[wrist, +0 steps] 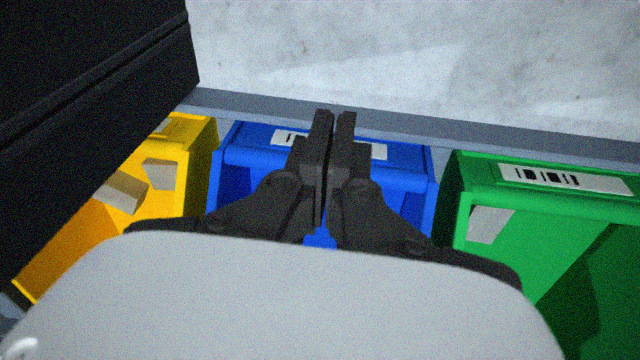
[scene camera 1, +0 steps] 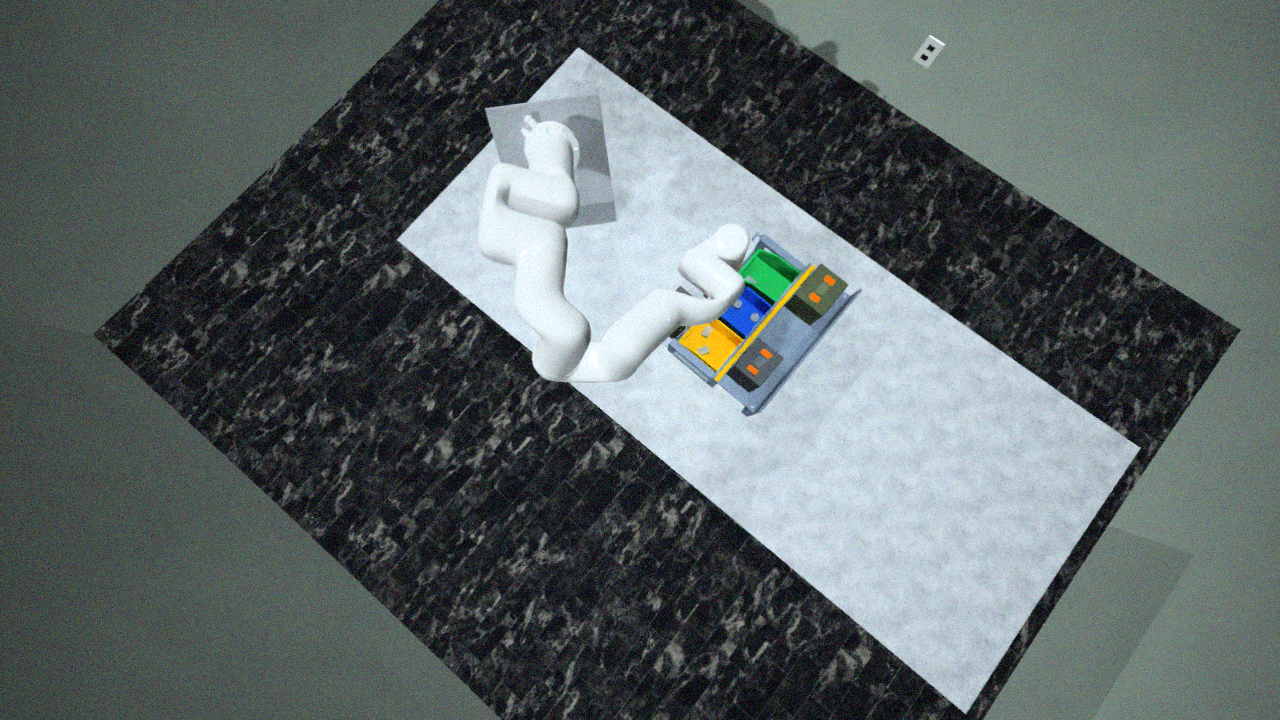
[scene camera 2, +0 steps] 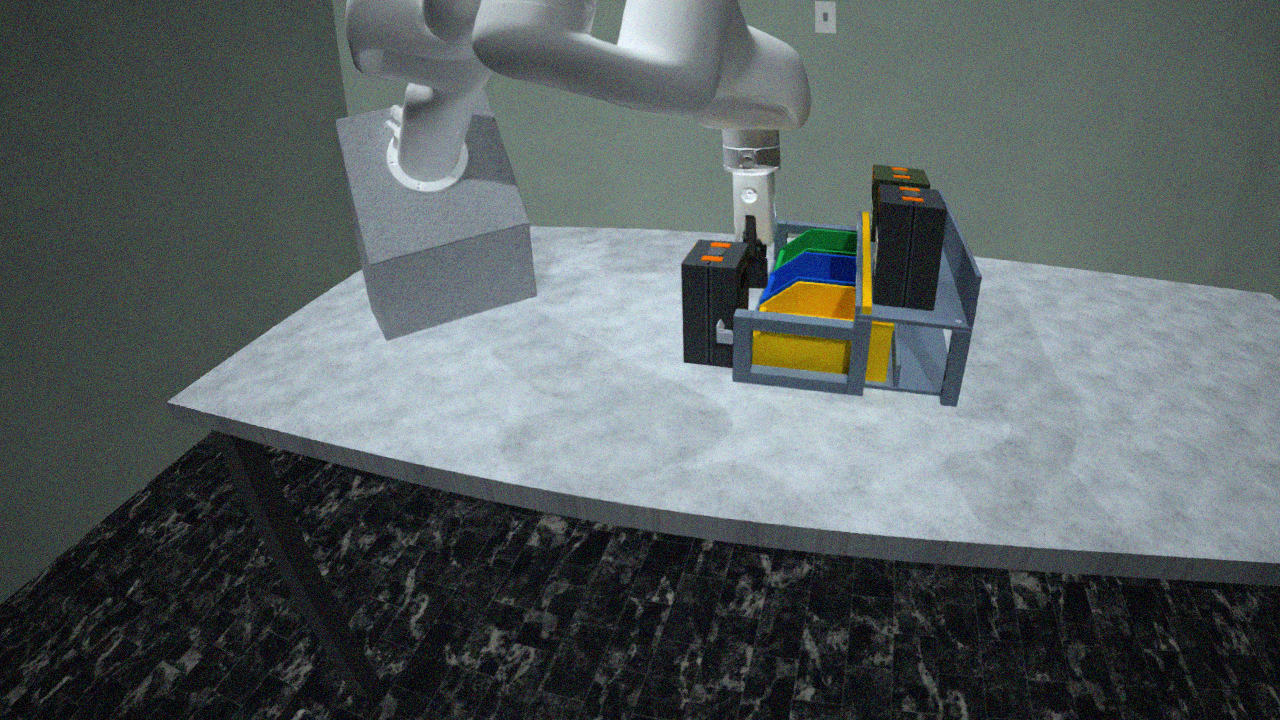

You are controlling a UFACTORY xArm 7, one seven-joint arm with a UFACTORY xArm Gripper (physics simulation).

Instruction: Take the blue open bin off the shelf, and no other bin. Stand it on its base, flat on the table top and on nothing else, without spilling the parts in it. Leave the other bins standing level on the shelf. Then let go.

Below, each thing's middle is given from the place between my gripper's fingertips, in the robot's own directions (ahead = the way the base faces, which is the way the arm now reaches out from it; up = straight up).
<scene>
I see my gripper 90 mm short of the blue open bin (scene camera 2: 831, 269) and 10 mm to the left of it. Also, from my hand: black case (scene camera 2: 715, 274) 120 mm to the right, 40 mm behind, 30 mm above; then yellow bin (scene camera 2: 783, 350) 130 mm to the right, 80 mm ahead; then green bin (scene camera 1: 773, 274) 100 mm to the left, 100 mm ahead.
</scene>
